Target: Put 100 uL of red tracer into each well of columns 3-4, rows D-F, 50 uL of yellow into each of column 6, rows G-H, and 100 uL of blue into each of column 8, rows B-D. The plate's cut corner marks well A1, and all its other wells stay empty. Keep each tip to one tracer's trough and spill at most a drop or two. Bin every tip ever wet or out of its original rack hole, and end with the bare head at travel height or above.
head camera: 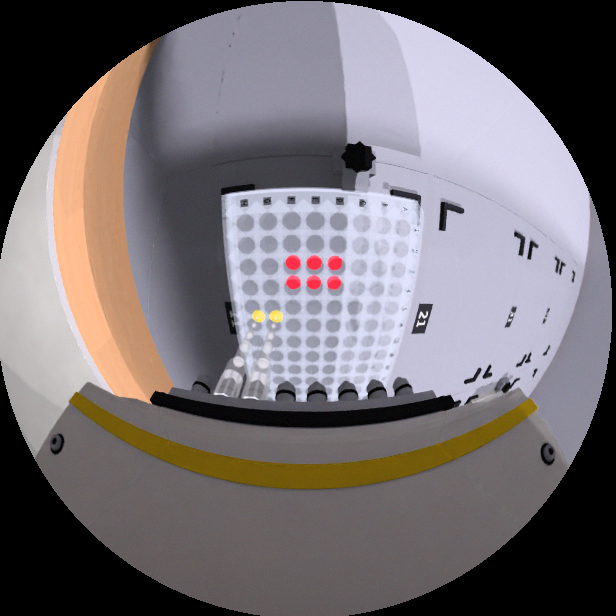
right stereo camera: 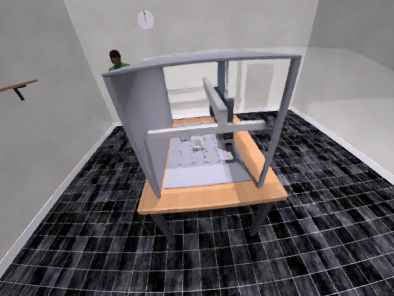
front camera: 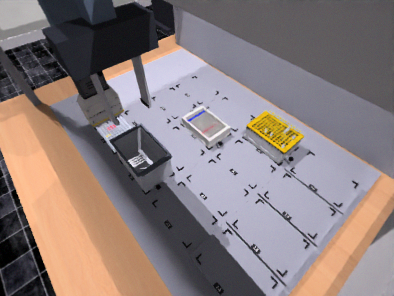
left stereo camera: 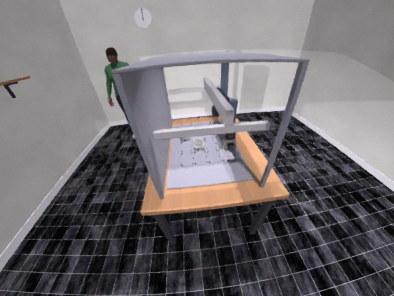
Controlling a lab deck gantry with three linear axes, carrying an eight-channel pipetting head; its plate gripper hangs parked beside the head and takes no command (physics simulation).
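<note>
The clear plate (front camera: 107, 135) (head camera: 413, 275) lies under the pipetting head (front camera: 100, 107) (head camera: 310, 448). In the head camera view, red liquid (head camera: 313, 272) fills columns 3-4, rows D-F, and yellow liquid (head camera: 267, 316) sits in column 6, rows G-H. Two clear tips (head camera: 242, 373) on the head reach down to the yellow wells; the other channels are bare. No blue shows in the plate. The trough block (front camera: 222, 138) shows blue and red strips. The yellow tip rack (front camera: 275, 131) has tips and empty holes. The parked gripper (front camera: 131, 114) hangs open and empty beside the head.
A dark grey waste bin (front camera: 163, 155) with white tips (front camera: 137, 160) inside stands right beside the plate. A grey wall (front camera: 300, 100) runs behind the tip rack. A wooden border (front camera: 55, 200) surrounds the deck. Overhead rails (left stereo camera: 212, 129) (right stereo camera: 205, 130) cross the enclosure.
</note>
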